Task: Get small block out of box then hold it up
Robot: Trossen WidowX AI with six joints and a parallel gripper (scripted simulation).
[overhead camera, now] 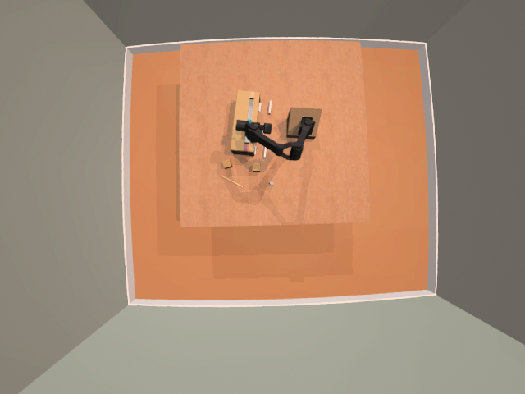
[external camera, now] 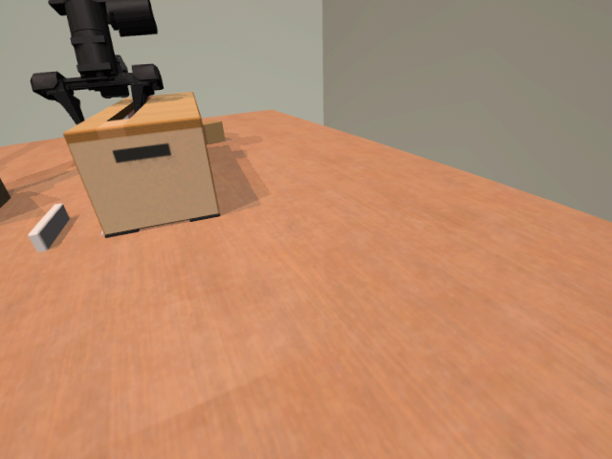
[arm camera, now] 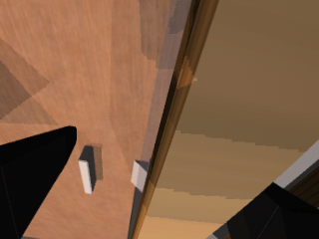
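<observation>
Right now the tan box is 3 cm ahead of my gripper tip, 2 cm to the right of it and 2 cm below it. Also, from my gripper tip: thin stick 16 cm ahead, 34 cm to the left, 8 cm below; tiny grey cube 11 cm behind, 35 cm to the left, 8 cm below; teal block 5 cm ahead, 2 cm to the right.
</observation>
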